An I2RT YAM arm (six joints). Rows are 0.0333 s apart.
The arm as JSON. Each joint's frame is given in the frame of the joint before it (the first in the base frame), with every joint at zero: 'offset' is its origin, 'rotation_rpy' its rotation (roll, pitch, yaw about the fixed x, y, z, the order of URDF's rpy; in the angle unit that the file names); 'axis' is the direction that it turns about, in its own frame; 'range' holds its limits. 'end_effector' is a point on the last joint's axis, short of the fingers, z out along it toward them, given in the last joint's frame.
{
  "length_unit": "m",
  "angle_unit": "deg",
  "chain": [
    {
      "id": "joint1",
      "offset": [
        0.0,
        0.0,
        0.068
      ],
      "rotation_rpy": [
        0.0,
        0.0,
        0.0
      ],
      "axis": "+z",
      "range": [
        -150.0,
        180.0
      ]
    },
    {
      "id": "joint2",
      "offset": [
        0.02,
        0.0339,
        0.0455
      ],
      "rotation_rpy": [
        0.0,
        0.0,
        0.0
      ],
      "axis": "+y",
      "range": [
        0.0,
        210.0
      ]
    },
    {
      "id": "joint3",
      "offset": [
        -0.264,
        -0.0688,
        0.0
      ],
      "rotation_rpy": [
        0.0,
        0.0,
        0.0
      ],
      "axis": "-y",
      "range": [
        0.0,
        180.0
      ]
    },
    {
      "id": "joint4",
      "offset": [
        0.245,
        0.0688,
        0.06
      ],
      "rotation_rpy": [
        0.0,
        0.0,
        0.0
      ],
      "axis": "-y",
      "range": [
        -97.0,
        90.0
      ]
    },
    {
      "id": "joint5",
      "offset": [
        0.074,
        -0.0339,
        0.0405
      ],
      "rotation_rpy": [
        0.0,
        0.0,
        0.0
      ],
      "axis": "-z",
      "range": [
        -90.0,
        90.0
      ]
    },
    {
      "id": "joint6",
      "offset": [
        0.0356,
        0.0,
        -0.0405
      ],
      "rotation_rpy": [
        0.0,
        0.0,
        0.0
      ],
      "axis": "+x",
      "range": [
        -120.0,
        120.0
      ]
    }
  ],
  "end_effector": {
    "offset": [
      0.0,
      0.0,
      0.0
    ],
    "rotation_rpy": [
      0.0,
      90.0,
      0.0
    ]
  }
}
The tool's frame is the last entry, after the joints.
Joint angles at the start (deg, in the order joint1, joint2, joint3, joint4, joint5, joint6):
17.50 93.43 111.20 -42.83 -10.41 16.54
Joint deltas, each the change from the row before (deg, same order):
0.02 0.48 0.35 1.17 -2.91 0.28
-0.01 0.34 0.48 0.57 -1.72 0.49
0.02 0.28 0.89 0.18 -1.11 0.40
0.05 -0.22 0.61 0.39 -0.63 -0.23
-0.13 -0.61 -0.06 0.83 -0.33 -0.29
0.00 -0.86 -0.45 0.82 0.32 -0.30
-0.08 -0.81 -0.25 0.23 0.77 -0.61
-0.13 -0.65 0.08 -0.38 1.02 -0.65
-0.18 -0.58 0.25 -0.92 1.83 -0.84
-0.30 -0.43 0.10 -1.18 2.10 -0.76
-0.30 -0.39 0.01 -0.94 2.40 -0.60
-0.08 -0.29 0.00 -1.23 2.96 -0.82
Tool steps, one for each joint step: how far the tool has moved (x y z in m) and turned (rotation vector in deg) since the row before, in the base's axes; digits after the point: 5 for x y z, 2 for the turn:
0.00228 0.00270 0.00132 1.69 -0.50 2.55
0.00118 0.00139 0.00175 1.25 -0.22 1.37
0.00003 0.00083 0.00363 0.96 -0.41 0.89
-0.00233 -0.00002 0.00534 0.42 -1.22 0.72
-0.00292 -0.00155 0.00468 0.30 -1.44 0.28
-0.00389 -0.00142 0.00390 0.04 -1.37 -0.21
-0.00402 -0.00224 0.00357 -0.47 -1.16 -0.63
-0.00384 -0.00264 0.00330 -0.71 -0.77 -0.91
-0.00373 -0.00340 0.00277 -1.24 -0.50 -1.68
-0.00242 -0.00387 0.00064 -1.44 0.08 -2.07
-0.00188 -0.00387 0.00036 -1.39 0.04 -2.39
-0.00173 -0.00288 -0.00075 -1.91 0.31 -2.60

